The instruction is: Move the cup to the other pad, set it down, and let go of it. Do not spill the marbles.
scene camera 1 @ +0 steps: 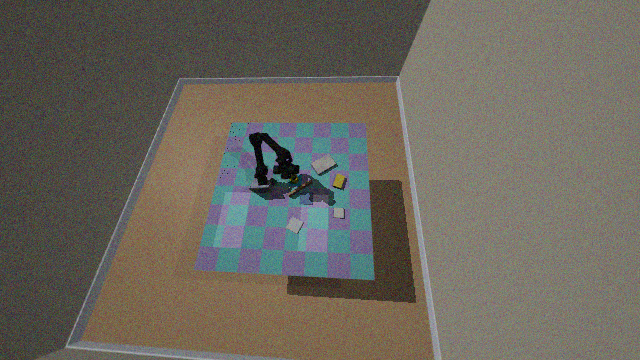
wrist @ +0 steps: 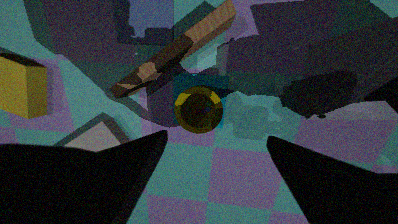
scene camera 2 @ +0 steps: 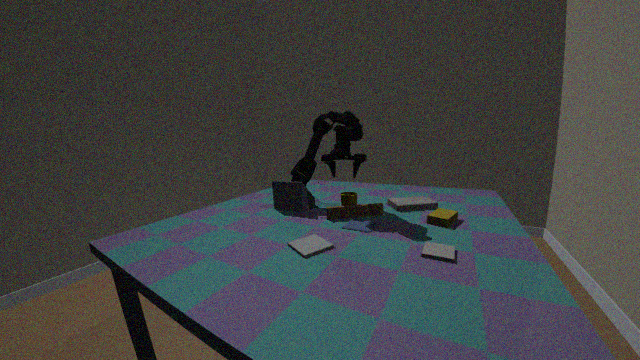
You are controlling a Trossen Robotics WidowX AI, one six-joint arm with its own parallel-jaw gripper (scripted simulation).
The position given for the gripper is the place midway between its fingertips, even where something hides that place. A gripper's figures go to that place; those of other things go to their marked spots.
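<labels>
The gripper [wrist: 215, 137] is 0.11 m from the lens; a grey slab [wrist: 106, 134] is 0.32 m from the lens.
</labels>
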